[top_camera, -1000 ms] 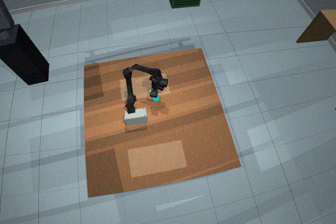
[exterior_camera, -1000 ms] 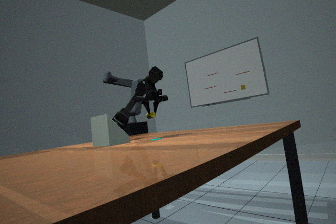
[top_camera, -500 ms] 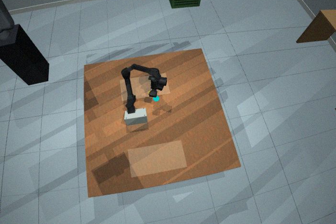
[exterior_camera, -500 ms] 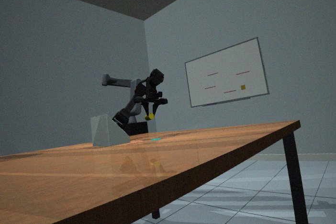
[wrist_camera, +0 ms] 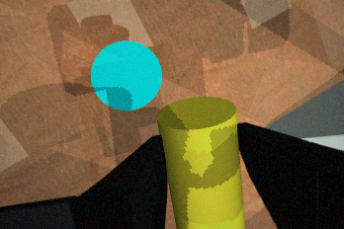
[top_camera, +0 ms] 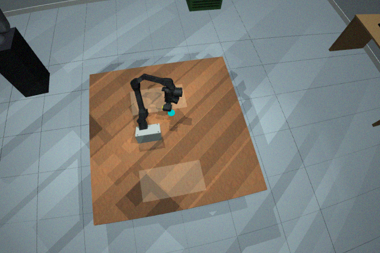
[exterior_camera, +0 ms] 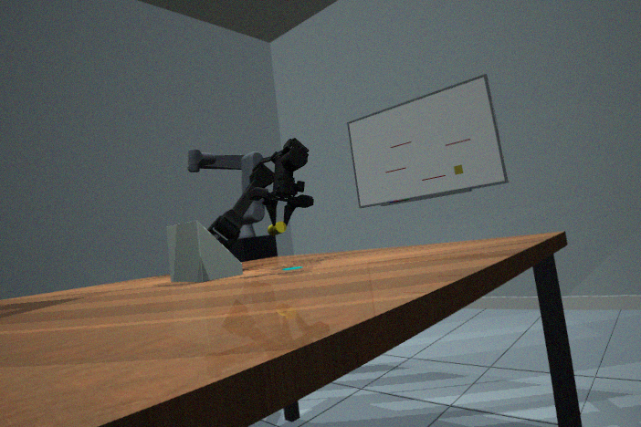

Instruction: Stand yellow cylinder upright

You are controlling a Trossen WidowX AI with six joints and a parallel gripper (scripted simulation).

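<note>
The cyan circle lies 120 mm below my gripper tip, 20 mm ahead of it and 10 mm to the left of it. Also, from my gripper tip: yellow cylinder: 20 mm behind, 10 mm to the left.
</note>
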